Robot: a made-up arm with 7 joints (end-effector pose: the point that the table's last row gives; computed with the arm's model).
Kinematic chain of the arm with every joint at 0, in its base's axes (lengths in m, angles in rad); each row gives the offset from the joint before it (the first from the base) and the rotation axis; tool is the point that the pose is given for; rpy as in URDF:
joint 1: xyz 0.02 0 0.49 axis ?
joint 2: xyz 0 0.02 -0.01 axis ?
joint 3: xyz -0.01 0 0.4 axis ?
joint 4: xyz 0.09 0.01 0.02 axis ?
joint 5: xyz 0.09 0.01 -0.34 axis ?
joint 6: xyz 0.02 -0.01 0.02 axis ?
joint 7: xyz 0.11 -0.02 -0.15 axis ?
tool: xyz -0.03 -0.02 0.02 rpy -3.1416 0 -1.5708
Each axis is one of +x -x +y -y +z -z.
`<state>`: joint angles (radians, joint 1 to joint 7).
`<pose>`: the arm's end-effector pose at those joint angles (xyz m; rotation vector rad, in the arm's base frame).
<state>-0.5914 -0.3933 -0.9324 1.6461 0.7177 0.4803 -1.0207</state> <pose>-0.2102 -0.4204 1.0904 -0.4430 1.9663 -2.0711</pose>
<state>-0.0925 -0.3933 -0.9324 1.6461 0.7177 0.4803 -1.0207</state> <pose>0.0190 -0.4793 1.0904 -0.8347 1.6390 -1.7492</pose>
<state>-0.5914 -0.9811 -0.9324 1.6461 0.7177 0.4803 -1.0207</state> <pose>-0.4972 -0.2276 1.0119 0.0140 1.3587 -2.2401</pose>
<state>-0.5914 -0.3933 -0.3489 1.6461 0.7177 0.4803 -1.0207</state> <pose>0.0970 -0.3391 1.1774 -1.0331 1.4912 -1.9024</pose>
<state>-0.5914 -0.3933 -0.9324 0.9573 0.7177 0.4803 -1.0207</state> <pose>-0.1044 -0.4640 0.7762 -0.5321 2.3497 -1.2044</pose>
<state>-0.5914 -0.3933 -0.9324 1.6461 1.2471 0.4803 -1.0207</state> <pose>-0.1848 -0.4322 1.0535 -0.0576 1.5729 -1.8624</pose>
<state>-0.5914 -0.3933 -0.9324 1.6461 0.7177 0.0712 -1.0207</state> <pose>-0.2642 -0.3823 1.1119 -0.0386 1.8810 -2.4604</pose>
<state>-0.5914 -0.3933 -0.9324 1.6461 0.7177 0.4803 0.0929</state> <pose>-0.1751 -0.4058 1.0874 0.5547 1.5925 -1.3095</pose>
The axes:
joint 1: +z
joint 2: +y
joint 3: +z
joint 4: -y
joint 5: -z
joint 6: +y
joint 7: -z

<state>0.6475 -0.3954 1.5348 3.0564 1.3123 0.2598 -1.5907</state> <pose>-0.2380 -0.0873 1.3503 0.1536 -0.6446 0.2996</pose>
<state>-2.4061 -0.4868 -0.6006 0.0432 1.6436 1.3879 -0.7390</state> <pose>-0.0761 -0.1334 0.5408 1.2394 0.8509 -0.9068</pose>
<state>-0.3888 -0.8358 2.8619 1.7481 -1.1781 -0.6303 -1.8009</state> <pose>-0.7509 0.2565 0.6226 1.2417 -1.6872 -0.8476</pose>
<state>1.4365 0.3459 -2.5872 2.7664 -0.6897 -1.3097 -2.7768</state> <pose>0.1148 0.3282 1.1112 -1.2334 0.5987 0.1749</pose>
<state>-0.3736 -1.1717 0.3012 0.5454 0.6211 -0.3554 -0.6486</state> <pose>0.0591 0.0246 0.9699 -0.9110 0.9867 -1.9173</pose>
